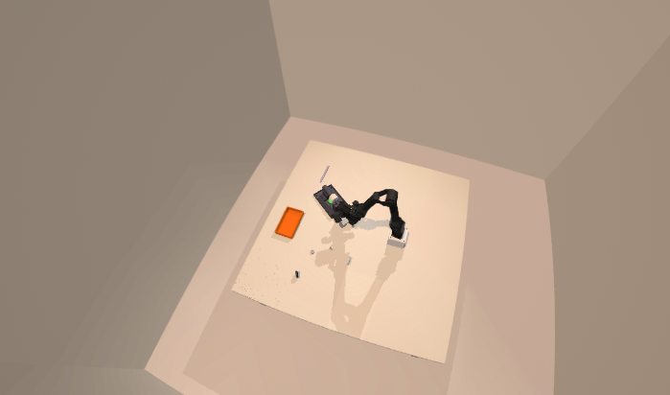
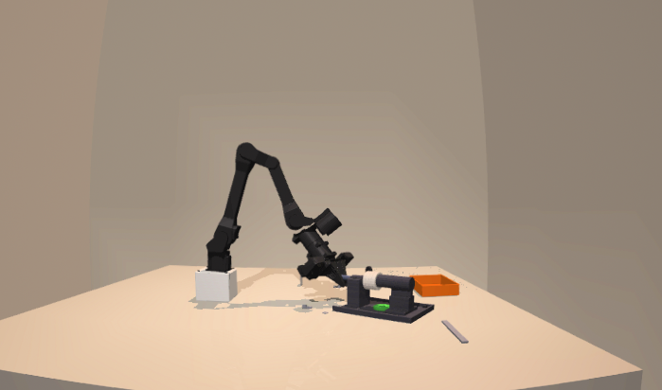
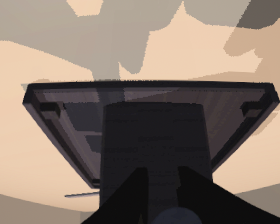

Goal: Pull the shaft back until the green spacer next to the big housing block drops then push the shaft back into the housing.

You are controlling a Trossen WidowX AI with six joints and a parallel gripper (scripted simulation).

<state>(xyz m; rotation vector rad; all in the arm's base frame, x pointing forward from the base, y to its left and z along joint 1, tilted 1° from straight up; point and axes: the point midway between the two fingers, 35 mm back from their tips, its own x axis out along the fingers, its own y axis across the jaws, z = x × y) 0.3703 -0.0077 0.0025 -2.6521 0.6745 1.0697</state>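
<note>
The shaft is 30 mm ahead of my gripper tip, 20 mm to the right of it and 20 mm above it. Also, from my gripper tip: orange tray 270 mm ahead, 210 mm to the left, 50 mm below; green spacer 100 mm ahead, 60 mm to the right, 50 mm below; white spacer 60 mm ahead, 40 mm to the right, 20 mm above.
</note>
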